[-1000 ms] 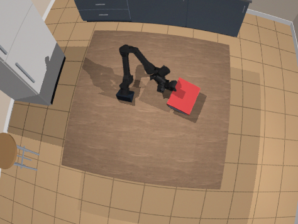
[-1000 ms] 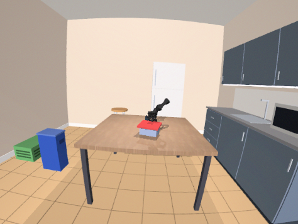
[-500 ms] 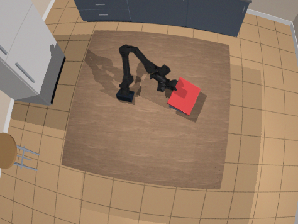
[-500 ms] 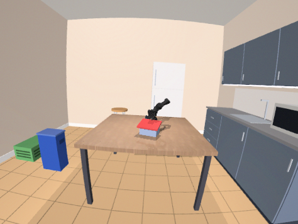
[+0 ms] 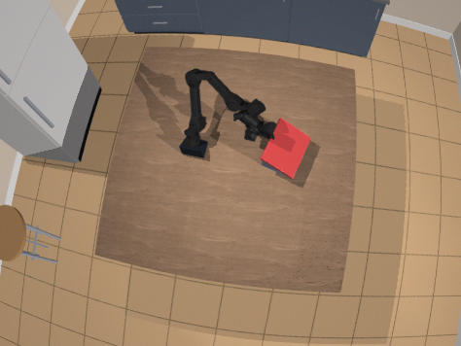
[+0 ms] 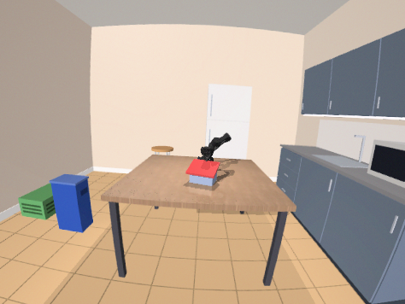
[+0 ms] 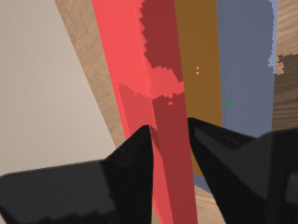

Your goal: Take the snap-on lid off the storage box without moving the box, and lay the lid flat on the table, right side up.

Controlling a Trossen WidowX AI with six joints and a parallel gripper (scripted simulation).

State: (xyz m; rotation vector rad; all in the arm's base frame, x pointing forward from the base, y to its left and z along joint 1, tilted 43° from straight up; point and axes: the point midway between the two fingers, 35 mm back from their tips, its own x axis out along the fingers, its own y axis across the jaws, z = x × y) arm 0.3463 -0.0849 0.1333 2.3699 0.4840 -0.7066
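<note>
The red lid lies 7 cm ahead of my gripper tip, 3 cm to the right of it and 3 cm below it. From my gripper tip the other things lie so: storage box (10 cm below, 6 cm ahead, 2 cm to the right).
</note>
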